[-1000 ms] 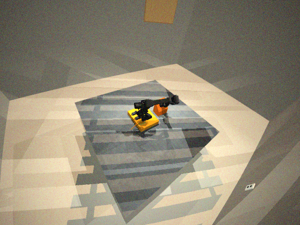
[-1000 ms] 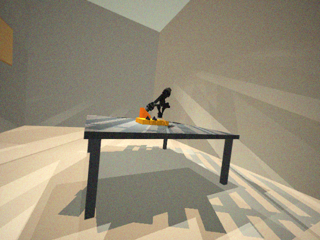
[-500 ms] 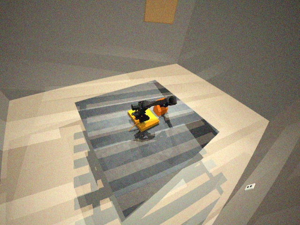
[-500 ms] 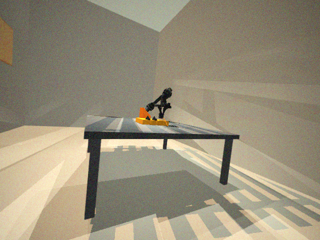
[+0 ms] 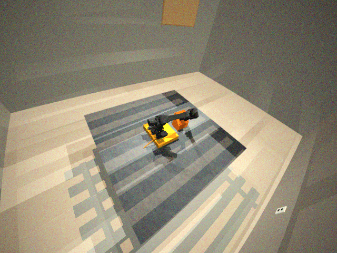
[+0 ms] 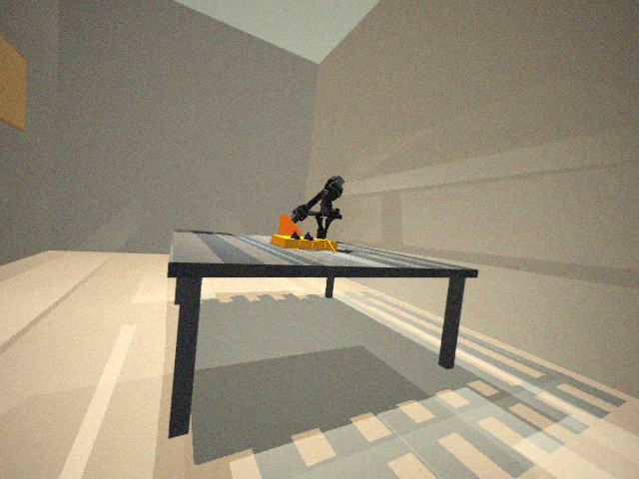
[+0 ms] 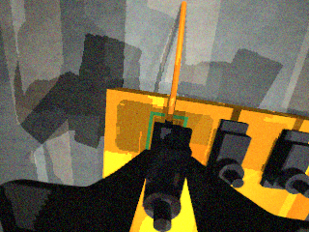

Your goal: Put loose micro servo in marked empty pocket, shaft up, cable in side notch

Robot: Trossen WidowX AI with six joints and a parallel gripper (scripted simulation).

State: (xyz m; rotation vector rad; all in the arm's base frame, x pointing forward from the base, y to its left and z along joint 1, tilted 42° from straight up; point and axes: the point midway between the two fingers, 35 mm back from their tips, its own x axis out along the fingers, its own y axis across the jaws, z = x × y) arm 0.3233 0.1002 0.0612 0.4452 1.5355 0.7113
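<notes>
My gripper tip is now 110 mm past the yellow deck, 90 mm to the left of it and 80 mm above it.
</notes>
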